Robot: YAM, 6 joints.
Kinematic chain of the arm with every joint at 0, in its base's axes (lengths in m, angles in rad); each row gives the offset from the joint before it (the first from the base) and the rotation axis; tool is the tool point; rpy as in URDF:
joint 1: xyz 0 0 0.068 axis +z
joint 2: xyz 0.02 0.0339 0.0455 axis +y
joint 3: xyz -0.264 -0.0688 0 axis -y
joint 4: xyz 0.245 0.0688 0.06 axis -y
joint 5: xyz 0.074 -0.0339 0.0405 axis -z
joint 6: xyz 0.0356 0 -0.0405 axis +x
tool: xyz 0 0 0 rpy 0 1.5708 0
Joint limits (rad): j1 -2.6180..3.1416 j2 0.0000..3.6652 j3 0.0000..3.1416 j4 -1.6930..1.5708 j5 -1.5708..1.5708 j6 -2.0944..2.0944
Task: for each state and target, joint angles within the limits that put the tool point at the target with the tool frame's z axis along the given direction. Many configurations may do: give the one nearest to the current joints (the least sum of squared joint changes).
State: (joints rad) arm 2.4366 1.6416 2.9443 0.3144 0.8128 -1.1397
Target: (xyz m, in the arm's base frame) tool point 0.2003 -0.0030 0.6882 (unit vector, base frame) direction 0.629 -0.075 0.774
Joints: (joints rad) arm 3.1397 1.3882 3.1408 0.5007 -0.0739 -1.1397
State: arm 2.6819 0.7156 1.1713 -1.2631 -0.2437 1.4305
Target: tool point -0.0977 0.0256 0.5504 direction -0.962 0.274 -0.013
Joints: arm 2.8969 0.9664 1.7948 -0.8414 0.0328 1.4305
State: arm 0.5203 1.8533 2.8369 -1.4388 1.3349 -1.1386
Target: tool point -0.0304 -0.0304 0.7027 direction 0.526 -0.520 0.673
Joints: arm 0.2374 1.4757 3.1396 -0.6171 0.6804 -1.1386
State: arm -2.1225 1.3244 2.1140 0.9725 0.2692 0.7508
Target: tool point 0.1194 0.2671 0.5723 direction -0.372 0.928 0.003
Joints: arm -2.0864 0.9398 2.5077 1.5689 0.8968 0.7508
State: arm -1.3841 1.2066 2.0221 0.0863 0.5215 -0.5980
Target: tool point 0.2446 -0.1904 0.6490 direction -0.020 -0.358 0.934
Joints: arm -0.6268 1.9374 2.5110 0.7926 0.3063 -0.5980
